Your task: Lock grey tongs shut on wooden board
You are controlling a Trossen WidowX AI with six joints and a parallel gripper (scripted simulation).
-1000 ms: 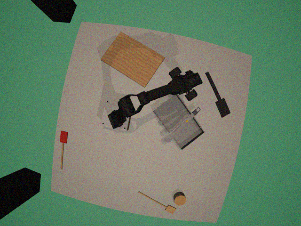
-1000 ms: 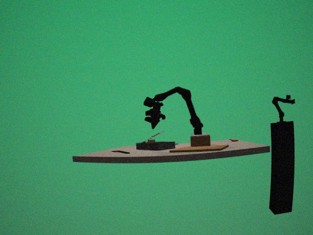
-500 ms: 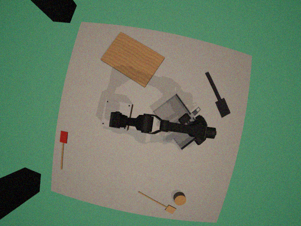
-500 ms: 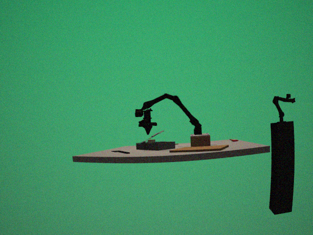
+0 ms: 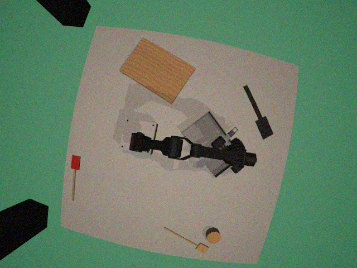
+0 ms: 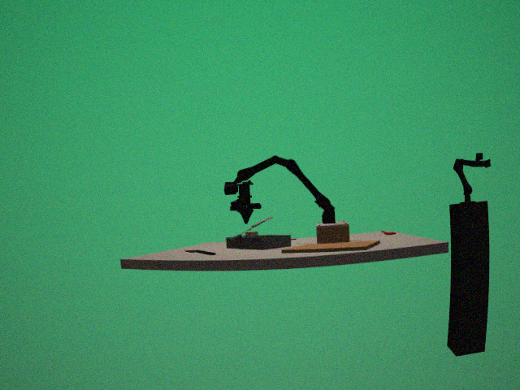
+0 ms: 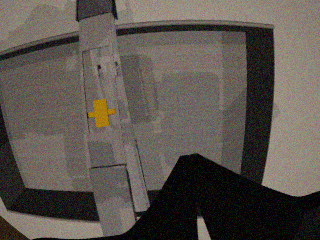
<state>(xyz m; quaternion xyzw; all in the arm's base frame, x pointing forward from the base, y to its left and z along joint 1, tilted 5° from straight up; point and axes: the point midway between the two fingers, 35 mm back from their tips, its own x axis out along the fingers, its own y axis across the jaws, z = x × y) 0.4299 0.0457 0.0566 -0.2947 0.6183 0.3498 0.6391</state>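
Now: gripper tip 20 mm past the yellow mark, 40 mm to the right of it and 30 mm above it. Also, from my gripper tip: roasting tin (60 mm behind, 30 mm to the left, 100 mm below); black spatula (170 mm ahead, 250 mm to the left, 120 mm below); round pot (80 mm ahead, 480 mm to the right, 90 mm below).
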